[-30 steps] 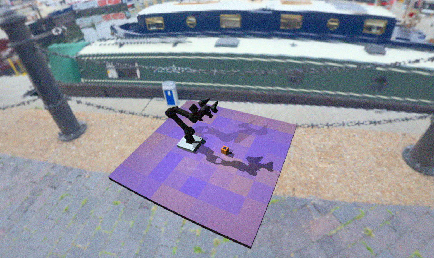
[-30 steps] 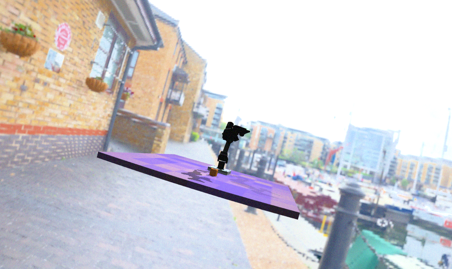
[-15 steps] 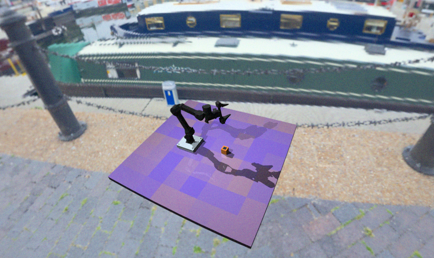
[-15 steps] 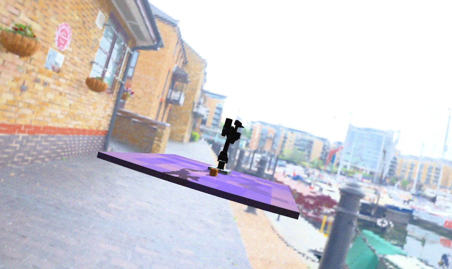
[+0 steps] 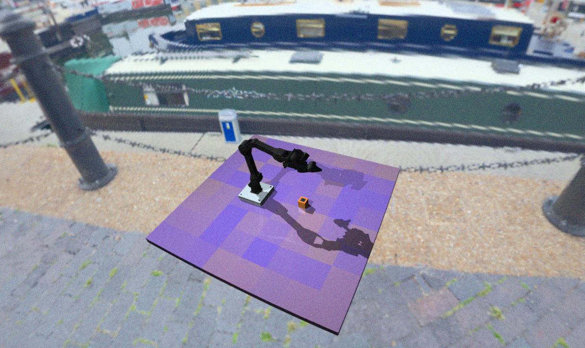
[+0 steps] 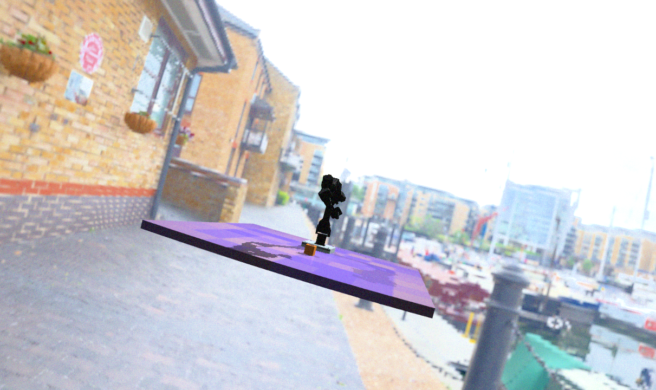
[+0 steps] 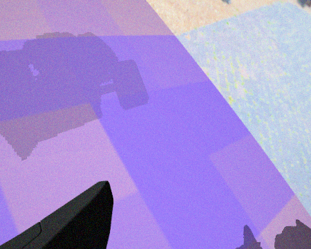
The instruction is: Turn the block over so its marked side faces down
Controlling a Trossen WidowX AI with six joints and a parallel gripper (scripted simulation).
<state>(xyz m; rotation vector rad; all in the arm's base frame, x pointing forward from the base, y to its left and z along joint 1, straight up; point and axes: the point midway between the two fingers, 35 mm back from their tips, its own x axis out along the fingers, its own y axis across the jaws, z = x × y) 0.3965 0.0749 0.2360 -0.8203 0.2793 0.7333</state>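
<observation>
The orange block lies 80 mm behind my gripper tip, 90 mm to the right of it and 210 mm below it.
</observation>
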